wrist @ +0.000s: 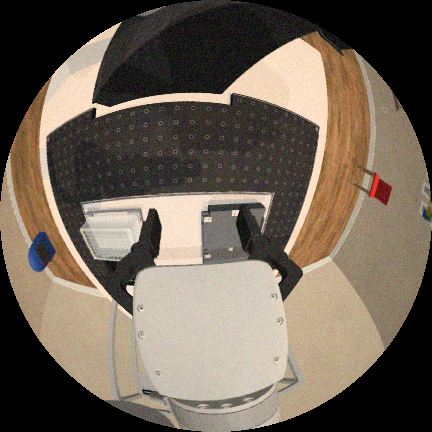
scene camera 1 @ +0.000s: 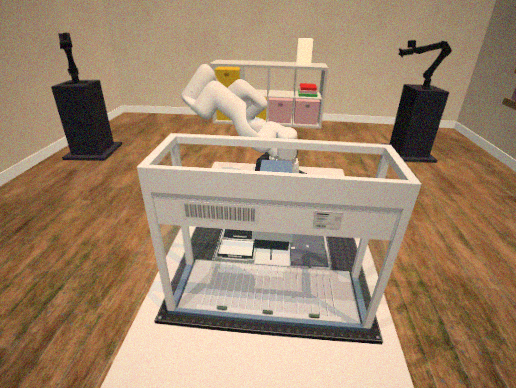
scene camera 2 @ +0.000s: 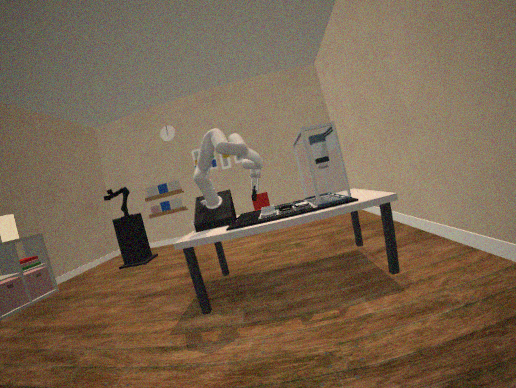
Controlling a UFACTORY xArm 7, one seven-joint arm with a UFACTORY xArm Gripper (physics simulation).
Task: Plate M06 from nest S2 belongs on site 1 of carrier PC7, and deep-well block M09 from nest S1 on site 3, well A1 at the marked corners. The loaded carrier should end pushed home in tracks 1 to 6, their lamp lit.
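Seen in the pictures: gripper, fingertip midpoint: (wrist: 198,214) (scene camera 2: 254,199); arm's base, origin of the base link: (scene camera 2: 214,202).
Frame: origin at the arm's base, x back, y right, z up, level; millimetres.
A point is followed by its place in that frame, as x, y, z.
Observation:
My gripper (scene camera 2: 254,194) @[-290, -16, -48] (wrist: 198,214) @[-290, -16, -48] is open and empty. It hangs above the loading area, one finger over the dark grey carrier PC7 (wrist: 219,237) @[-413, -62, -145] (scene camera 1: 310,250) @[-582, -90, -145], the other beside a clear gridded labware piece (wrist: 107,241) @[-357, 159, -105]. The carrier has small pale corner tags and lies short of the track deck (scene camera 1: 315,285) @[-894, -40, 12]. The labware sits at the left of the wrist view; its name is unreadable. A white plate-like piece (scene camera 1: 236,248) lies nearer the deck in scene camera 1. I cannot tell which nest is which. Small dark green strips (scene camera 1: 267,312) mark the deck's front; no lit lamp is discernible.
The white instrument frame (scene camera 1: 280,186) @[-889, 66, 298] stands over the deck, with posts and a front beam hiding part of the gripper. A black perforated board (wrist: 182,145) @[-224, -5, -156] lies towards the arm's base. A black box (scene camera 2: 227,212) @[-92, 97, -83] stands on the white table (scene camera 2: 187,242) @[144, 379, -179]. White pieces (scene camera 1: 271,257) lie left of the carrier.

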